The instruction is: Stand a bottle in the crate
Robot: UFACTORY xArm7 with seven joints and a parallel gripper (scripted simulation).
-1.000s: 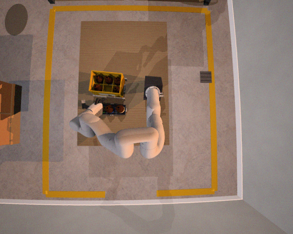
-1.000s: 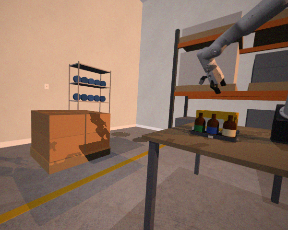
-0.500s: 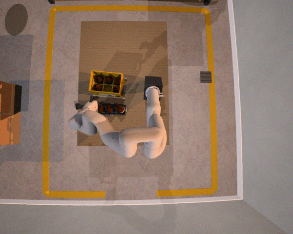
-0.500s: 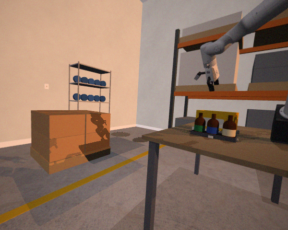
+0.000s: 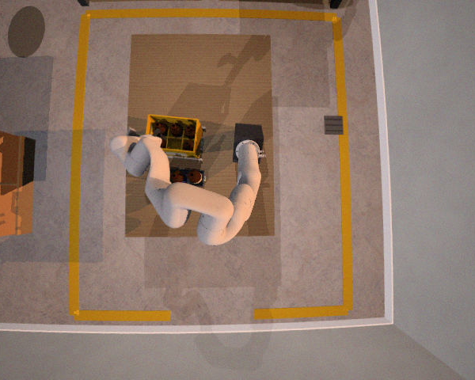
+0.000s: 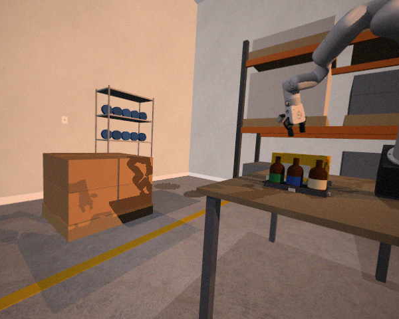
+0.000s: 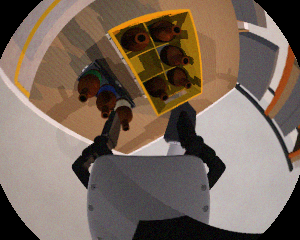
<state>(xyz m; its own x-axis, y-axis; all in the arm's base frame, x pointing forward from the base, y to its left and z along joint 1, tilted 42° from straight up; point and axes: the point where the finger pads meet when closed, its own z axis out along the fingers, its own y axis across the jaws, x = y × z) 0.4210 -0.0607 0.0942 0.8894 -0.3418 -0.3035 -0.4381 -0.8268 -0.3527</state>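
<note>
Right now the dark tray is 280 mm below my hand, 120 mm to the left of it and 40 mm behind it. Round my hand: yellow crate: 210 mm below, 110 mm to the right, 10 mm behind.
</note>
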